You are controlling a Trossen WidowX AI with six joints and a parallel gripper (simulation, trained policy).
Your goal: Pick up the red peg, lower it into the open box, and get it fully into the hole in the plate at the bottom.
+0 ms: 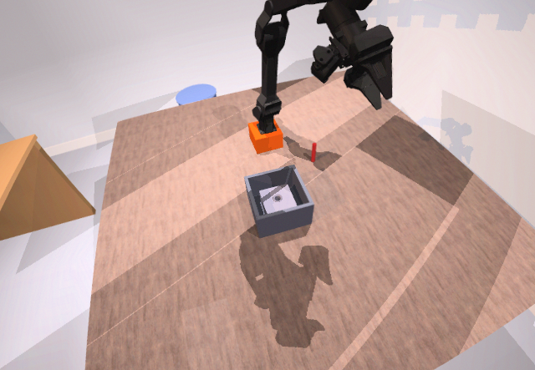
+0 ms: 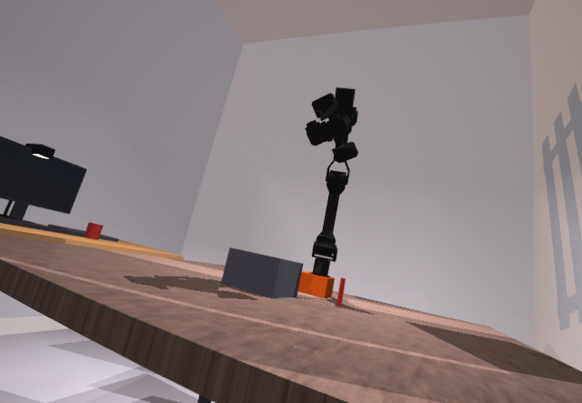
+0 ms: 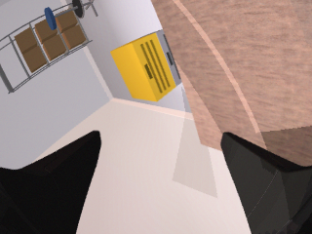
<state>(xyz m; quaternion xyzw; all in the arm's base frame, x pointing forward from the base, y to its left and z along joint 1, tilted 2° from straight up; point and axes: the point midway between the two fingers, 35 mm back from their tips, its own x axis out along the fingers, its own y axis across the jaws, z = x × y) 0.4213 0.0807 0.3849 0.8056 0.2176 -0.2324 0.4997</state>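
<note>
My gripper tip is 30 cm past the red peg, 3 cm to the right of it and 38 cm above it. Round my gripper tip: grey box (14 cm behind, 16 cm to the right, 39 cm below); then pale plate (14 cm behind, 16 cm to the right, 37 cm below).
</note>
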